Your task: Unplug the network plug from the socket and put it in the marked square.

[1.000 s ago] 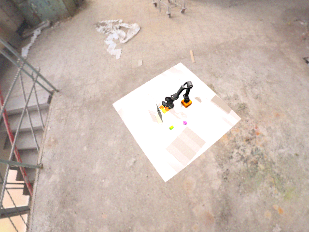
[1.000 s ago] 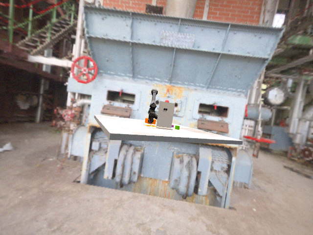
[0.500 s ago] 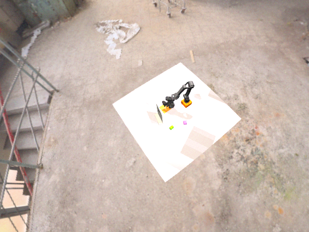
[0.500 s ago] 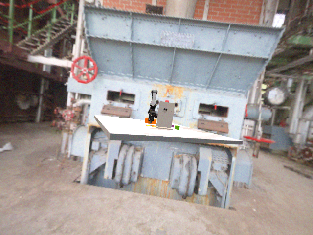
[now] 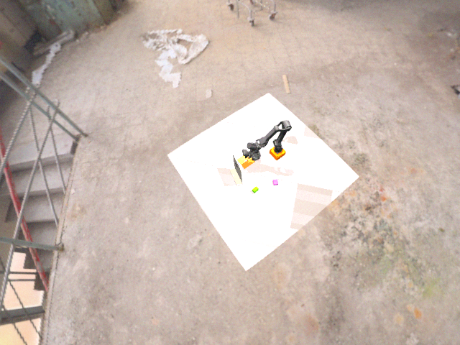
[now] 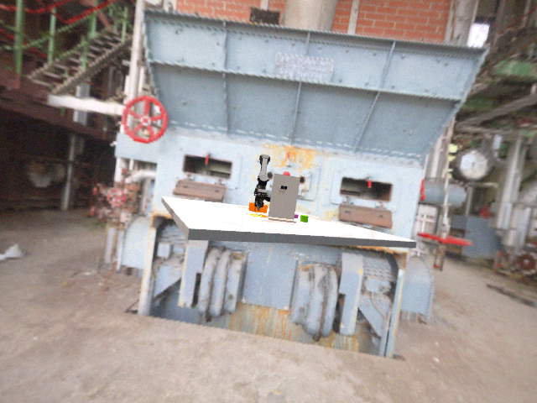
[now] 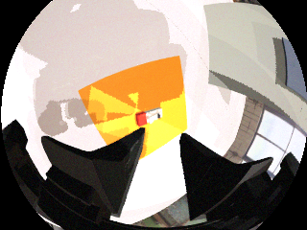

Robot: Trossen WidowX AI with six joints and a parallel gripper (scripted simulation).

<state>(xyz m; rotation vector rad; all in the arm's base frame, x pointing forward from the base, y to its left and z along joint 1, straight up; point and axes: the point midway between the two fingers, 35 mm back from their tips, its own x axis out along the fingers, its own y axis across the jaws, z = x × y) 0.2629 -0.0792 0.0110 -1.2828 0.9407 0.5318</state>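
Now: the network plug 1 cm ahead of my gripper tip and 3 cm below it. Round my gripper tip: upright grey panel 15 cm ahead, 9 cm to the left, 9 cm above; orange marked square 1 cm ahead, 4 cm below.
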